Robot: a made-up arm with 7 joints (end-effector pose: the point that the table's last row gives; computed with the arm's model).
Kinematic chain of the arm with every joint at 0, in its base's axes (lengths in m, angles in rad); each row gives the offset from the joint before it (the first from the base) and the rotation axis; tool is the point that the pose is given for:
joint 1: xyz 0 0 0.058 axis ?
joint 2: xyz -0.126 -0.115 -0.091 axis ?
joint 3: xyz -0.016 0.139 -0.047 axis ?
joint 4: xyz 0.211 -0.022 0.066 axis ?
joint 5: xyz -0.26 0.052 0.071 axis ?
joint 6: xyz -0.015 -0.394 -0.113 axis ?
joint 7: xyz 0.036 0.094 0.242 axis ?
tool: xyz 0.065 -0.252 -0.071
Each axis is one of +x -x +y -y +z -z.
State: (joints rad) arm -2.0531 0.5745 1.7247 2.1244 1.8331 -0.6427 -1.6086
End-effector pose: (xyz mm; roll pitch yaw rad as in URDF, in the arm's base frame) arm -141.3 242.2 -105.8 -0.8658 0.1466 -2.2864
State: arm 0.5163 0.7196 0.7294 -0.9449 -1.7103 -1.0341 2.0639
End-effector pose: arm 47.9 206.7 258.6 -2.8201 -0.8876 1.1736
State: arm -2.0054 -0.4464 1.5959 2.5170 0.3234 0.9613 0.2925
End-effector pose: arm -131.4 346.1 -514.6 1.9532 0.4469 -1.9411
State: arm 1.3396 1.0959 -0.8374 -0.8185 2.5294 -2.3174 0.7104
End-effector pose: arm 219.1 172.6 307.3 0.4081 -1.2948 1.5084
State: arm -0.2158 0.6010 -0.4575 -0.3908 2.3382 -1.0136 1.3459
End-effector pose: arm -394.6 159.9 -163.4 2.5114 0.0182 2.0453
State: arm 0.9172 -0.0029 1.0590 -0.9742 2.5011 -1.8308 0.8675
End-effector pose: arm -231.4 303.2 -308.6 2.3651 0.3501 1.9625
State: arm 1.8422 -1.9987 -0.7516 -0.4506 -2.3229 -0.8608 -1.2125
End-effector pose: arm -101.9 625.3 -30.5 -0.8250 -1.0245 -2.1008
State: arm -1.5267 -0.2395 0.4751 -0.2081 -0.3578 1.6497 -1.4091
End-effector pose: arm 11.8 -453.3 321.0 -1.8224 0.7010 -3.1020
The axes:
joint 1: -z
joint 2: +y
joint 3: -x
joint 4: -z
joint 5: +x
joint 6: -y
joint 7: -z

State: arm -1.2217 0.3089 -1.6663 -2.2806 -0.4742 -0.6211 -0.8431
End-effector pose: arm 325.0 270.9 8.4 -1.2143 -0.3786 -2.7305
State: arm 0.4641 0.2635 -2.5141 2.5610 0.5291 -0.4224 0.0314
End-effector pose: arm -89.1 -201.8 242.1 -1.9511 -0.0932 1.8345
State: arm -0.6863 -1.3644 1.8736 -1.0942 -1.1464 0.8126 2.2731
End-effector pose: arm -675.9 4.4 135.7 -2.9783 -0.5928 2.8258
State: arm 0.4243 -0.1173 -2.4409 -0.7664 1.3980 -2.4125 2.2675
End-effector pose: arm -21.5 33.1 21.0 0.4954 -0.5949 0.2096
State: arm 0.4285 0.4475 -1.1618 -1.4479 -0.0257 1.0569 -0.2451
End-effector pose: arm 106.4 -470.4 -600.8 2.5370 -0.9391 -1.7227
